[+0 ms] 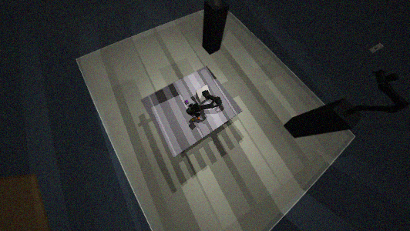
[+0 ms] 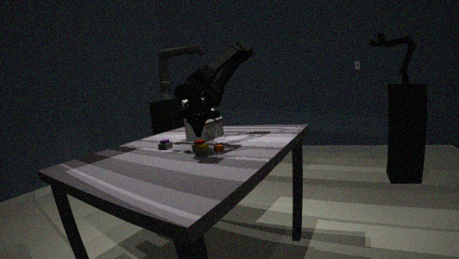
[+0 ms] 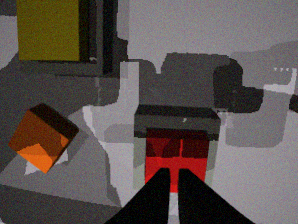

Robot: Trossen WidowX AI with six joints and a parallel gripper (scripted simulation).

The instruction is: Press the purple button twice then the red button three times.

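Now: gripper tip 20 mm above the red button. The rest, counted from my gripper tip: orange block (90 mm to the left, 50 mm below); purple button (10 mm behind, 200 mm to the right, 20 mm below).
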